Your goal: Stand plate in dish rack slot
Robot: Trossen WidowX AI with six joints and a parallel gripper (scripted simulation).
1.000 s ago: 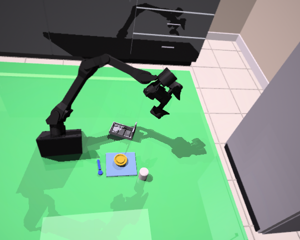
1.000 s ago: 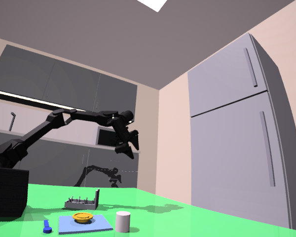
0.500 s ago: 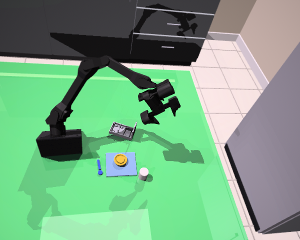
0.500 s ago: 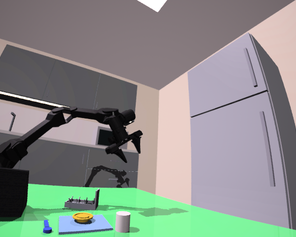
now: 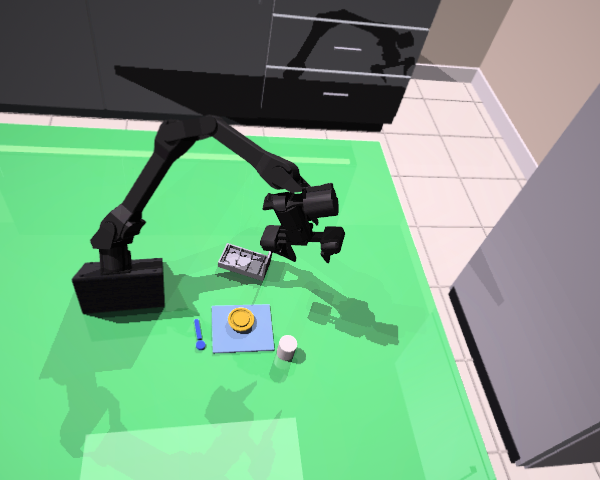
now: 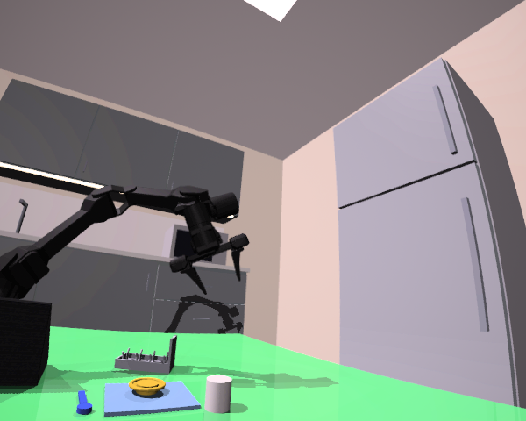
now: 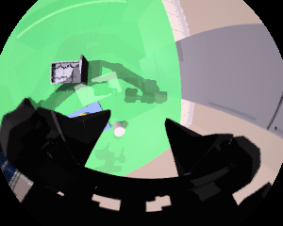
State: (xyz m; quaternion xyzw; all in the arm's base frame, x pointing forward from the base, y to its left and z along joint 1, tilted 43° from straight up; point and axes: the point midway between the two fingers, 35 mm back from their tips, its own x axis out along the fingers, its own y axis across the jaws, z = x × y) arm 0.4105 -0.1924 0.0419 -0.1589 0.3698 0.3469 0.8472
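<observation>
Now: gripper tip 20 cm above the yellow plate, 16 cm past it and 1 cm to the left of it. Also, from my gripper tip: light blue mat (21 cm below, 16 cm behind, 3 cm to the right); white cup (19 cm below, 12 cm to the right, 7 cm behind); grey dish rack (19 cm below, 16 cm to the left, 11 cm behind).
</observation>
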